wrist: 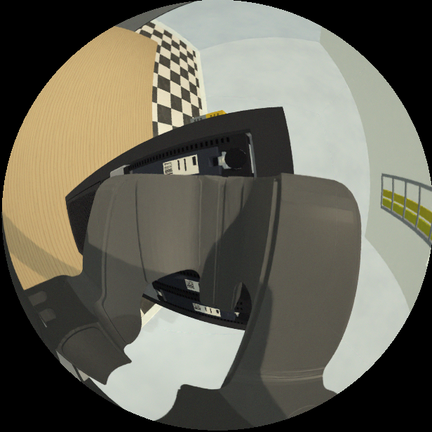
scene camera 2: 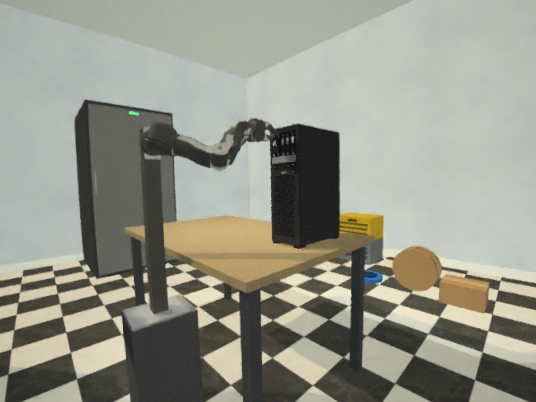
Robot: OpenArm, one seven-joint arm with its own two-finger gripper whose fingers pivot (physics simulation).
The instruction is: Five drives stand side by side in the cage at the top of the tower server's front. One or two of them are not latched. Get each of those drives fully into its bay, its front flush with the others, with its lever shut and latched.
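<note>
The black tower server (scene camera 2: 318, 185) (wrist: 267, 135) stands upright on the table. Its drives (scene camera 2: 287, 144) sit side by side in the cage at the top of its front. In the wrist view, one drive (wrist: 181, 164) with a white label and a round black latch part shows above the fingers. Parts of two more labelled drives (wrist: 192, 284) (wrist: 206, 309) show below them. My gripper (scene camera 2: 273, 135) (wrist: 228, 245) is shut and empty, its fingertips at the cage front; contact cannot be told. The fingers hide the middle drives. Which lever is unlatched cannot be told.
The wooden table (scene camera 2: 215, 245) (wrist: 85, 100) carries the server. A tall grey cabinet (scene camera 2: 130, 190) stands behind the arm. A yellow and grey drawer unit (scene camera 2: 367, 225) (wrist: 216, 115), a blue ring (scene camera 2: 372, 281), a round wooden piece (scene camera 2: 416, 268) and a wooden block (scene camera 2: 463, 293) are beyond the table.
</note>
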